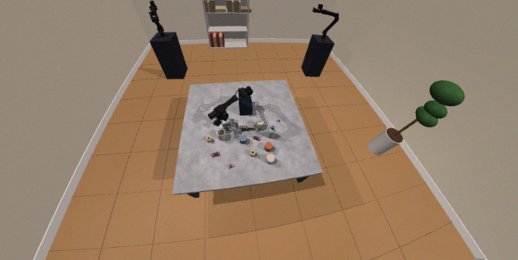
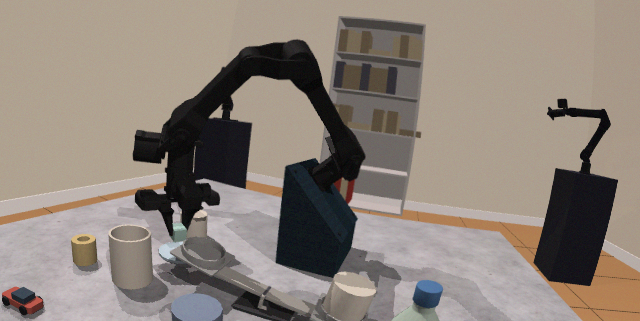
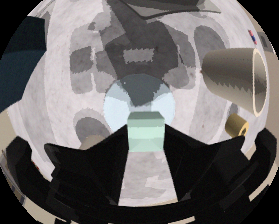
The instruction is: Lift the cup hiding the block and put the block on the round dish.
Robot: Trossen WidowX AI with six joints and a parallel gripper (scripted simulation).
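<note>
The pale blue round dish is 40 mm below my gripper tip. Round my gripper tip: block (10 mm above); then balance (260 mm to the left, 60 mm ahead, 10 mm below); then open beige cylinder (150 mm ahead, 10 mm to the left, 10 mm below).
</note>
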